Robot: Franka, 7 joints.
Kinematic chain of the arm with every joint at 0, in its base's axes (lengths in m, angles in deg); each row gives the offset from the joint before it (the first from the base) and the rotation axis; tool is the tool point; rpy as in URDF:
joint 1: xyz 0 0 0.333 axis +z
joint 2: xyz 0 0 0 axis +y
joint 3: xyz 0 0 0.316 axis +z
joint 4: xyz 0.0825 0 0 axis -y
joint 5: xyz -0.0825 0 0.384 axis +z
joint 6: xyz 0 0 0 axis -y
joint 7: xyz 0.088 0 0 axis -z
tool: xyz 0 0 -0.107 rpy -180 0 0
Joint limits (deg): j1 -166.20..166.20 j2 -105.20..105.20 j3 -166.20..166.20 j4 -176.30..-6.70 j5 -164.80..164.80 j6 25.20..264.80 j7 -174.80..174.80
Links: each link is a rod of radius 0.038 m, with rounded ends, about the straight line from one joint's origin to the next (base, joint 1, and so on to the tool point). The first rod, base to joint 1, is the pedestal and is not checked.
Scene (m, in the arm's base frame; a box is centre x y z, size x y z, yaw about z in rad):
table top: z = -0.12
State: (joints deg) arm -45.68 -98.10 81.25 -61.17 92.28 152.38 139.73
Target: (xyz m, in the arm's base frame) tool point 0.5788 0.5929 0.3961
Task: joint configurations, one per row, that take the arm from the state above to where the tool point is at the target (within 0.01 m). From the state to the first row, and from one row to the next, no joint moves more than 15 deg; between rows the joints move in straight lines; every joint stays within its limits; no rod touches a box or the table.
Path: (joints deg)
1: -59.92 -96.25 81.56 -58.78 91.95 150.90 139.73
2: -74.17 -94.39 81.87 -56.39 91.62 149.41 139.73
3: -88.41 -92.54 82.19 -54.00 91.28 147.93 139.73
4: -102.66 -90.69 82.50 -51.61 90.95 146.44 139.73

